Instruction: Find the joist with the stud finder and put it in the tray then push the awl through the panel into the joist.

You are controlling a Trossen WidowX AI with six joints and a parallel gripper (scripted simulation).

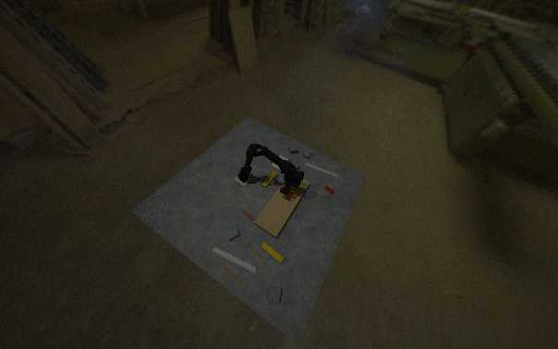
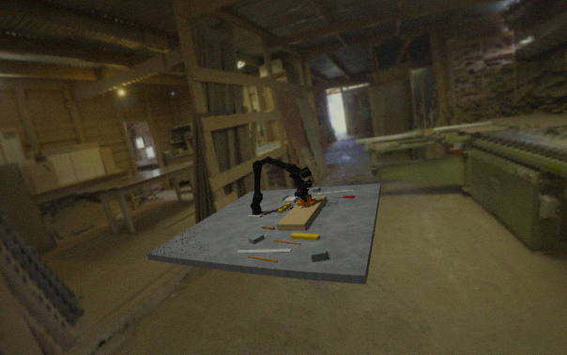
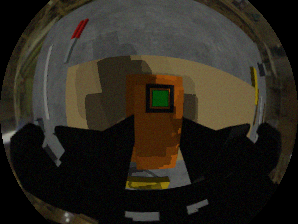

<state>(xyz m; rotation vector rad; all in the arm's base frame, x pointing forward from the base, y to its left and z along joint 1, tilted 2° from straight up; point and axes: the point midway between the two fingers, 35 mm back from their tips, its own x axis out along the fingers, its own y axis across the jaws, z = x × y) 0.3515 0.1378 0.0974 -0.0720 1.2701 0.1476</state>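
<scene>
My gripper tip is 260 mm past the white tray, 190 mm to the right of it and 50 mm above it. Round my gripper tip: orange stud finder: 10 mm ahead, 20 mm above.
</scene>
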